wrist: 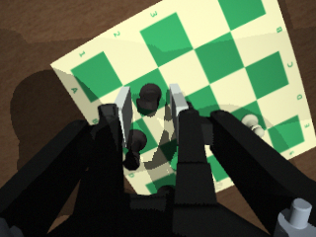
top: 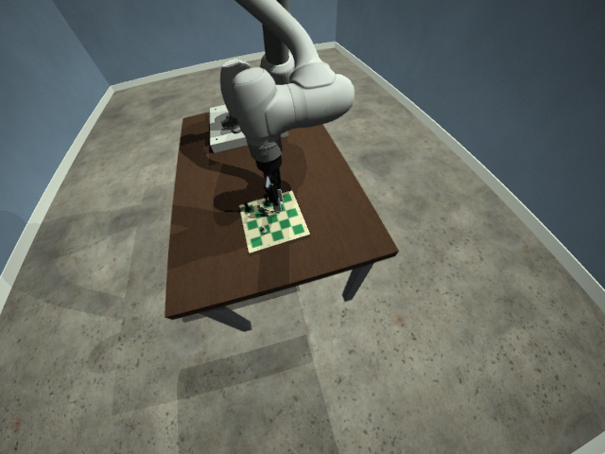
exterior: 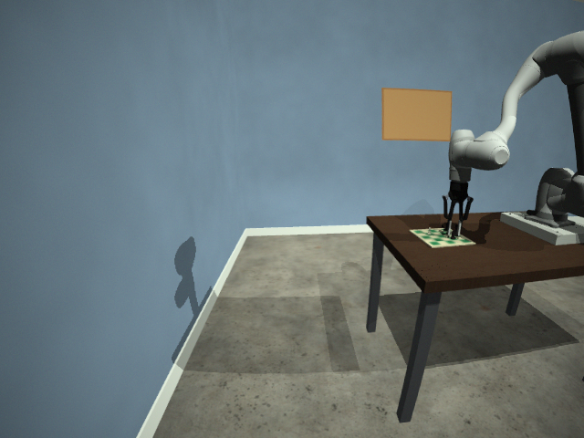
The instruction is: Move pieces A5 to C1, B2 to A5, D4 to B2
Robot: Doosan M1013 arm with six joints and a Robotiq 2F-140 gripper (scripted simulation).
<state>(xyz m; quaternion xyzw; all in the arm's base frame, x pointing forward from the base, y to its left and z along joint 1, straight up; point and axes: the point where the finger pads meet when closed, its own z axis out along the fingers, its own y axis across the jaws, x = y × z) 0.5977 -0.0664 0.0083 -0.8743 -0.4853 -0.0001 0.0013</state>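
Now: the black chess piece 4 cm below my hand. From my hand the other things lie so: small pale piece: 7 cm ahead, 9 cm to the right, 4 cm below; cream chessboard: 3 cm ahead, 4 cm to the right, 5 cm below.
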